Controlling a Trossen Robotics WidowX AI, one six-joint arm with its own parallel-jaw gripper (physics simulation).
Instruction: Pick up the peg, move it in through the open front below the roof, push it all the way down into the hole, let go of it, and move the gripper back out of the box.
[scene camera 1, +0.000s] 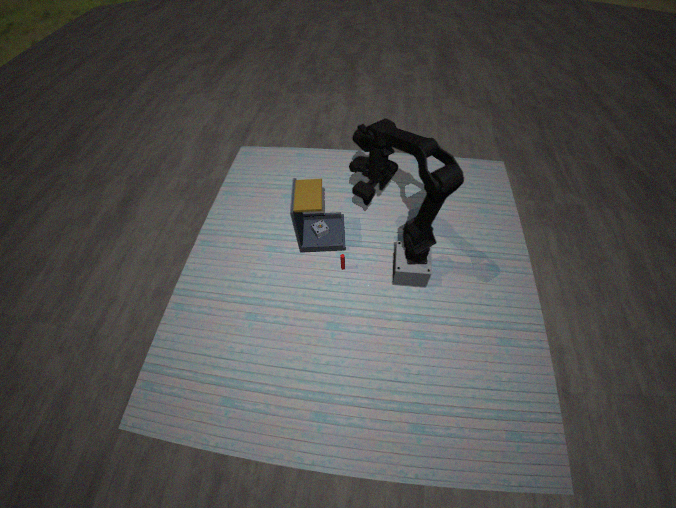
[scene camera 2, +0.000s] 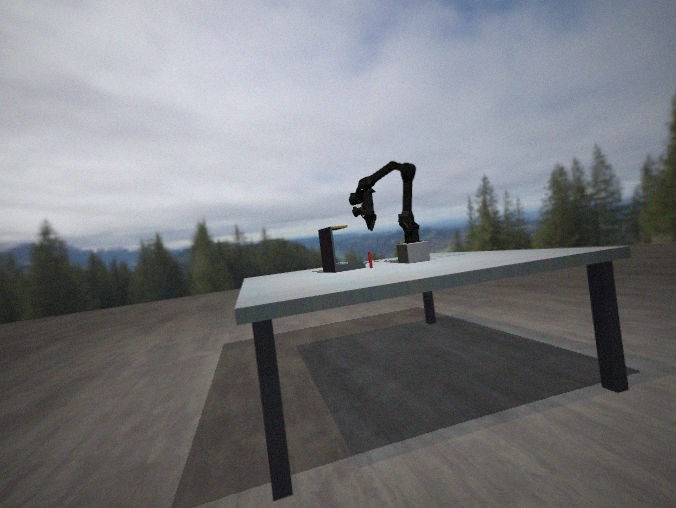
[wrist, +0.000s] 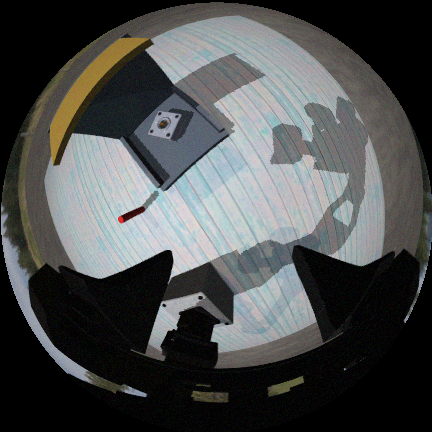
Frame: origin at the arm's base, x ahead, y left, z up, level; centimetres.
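Seen in the pictures: gripper, between the fingertips: (scene camera 1: 373, 197) (scene camera 2: 370, 230) (wrist: 234, 255); arm's base, origin of its link: (scene camera 1: 416, 255) (scene camera 2: 412, 242) (wrist: 198, 317).
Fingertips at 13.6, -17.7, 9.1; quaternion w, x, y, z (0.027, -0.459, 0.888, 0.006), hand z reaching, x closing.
Observation:
Pixels of each thing's top centre, then the offset from my fingertips to it, as dx, dy, dz. Level surfaces: height alone.
- red peg, centre of its top: (wrist: 120, 219) (scene camera 1: 342, 255) (scene camera 2: 369, 251) +10.8, +16.3, -11.0
- yellow roof, centre of its top: (wrist: 81, 94) (scene camera 1: 317, 193) (scene camera 2: 338, 227) +18.7, +1.0, +3.4
- light square block with the hole, centre of its top: (wrist: 162, 122) (scene camera 1: 319, 225) +19.5, +0.1, -14.9
- table top, height of its surface: dz -19.0
A red peg (scene camera 1: 342, 262) (scene camera 2: 370, 259) (wrist: 132, 215) stands upright on the table, beside the box and apart from it. The box has a dark grey floor (scene camera 1: 333, 241) (wrist: 192, 155), a dark back wall (scene camera 2: 326, 250) and a yellow roof (scene camera 1: 308, 195) (scene camera 2: 339, 227) (wrist: 90, 90). A light square block with the hole (scene camera 1: 320, 227) (wrist: 164, 124) sits on the box floor, turned at an angle. My gripper (scene camera 1: 373, 198) (wrist: 234, 255) is open and empty. It is high above the table, to the side of the box and apart from the peg. In scene camera 2 its fingers (scene camera 2: 371, 225) point down.
The arm's base block (scene camera 1: 412, 274) (scene camera 2: 413, 252) (wrist: 200, 300) stands on the table to the right of the peg in scene camera 1. Low rims edge the box floor. The arm's shadow falls across the table top (scene camera 1: 349, 371) (scene camera 2: 437, 270).

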